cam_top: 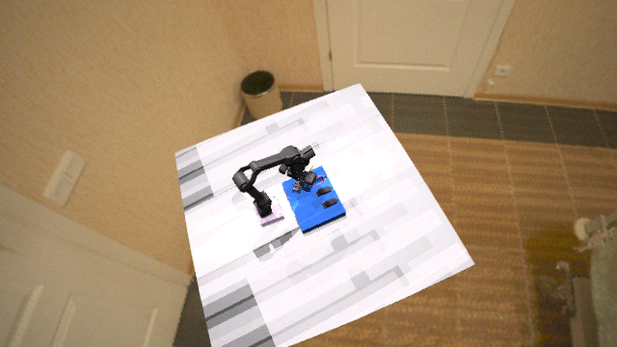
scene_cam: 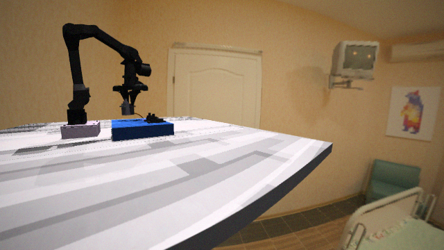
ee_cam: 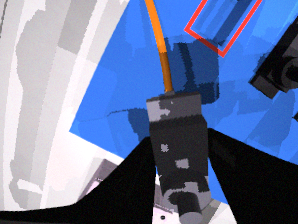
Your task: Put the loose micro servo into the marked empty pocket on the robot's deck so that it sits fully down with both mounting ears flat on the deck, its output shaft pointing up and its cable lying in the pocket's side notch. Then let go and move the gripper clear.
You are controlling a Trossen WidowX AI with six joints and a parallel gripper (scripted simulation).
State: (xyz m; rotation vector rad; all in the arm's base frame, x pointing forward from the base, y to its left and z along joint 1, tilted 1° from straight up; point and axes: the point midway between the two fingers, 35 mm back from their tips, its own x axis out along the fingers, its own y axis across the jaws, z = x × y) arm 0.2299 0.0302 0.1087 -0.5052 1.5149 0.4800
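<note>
My gripper tip is now 10 cm above the blue deck, 7 cm to the left of it and 2 cm past it.
</note>
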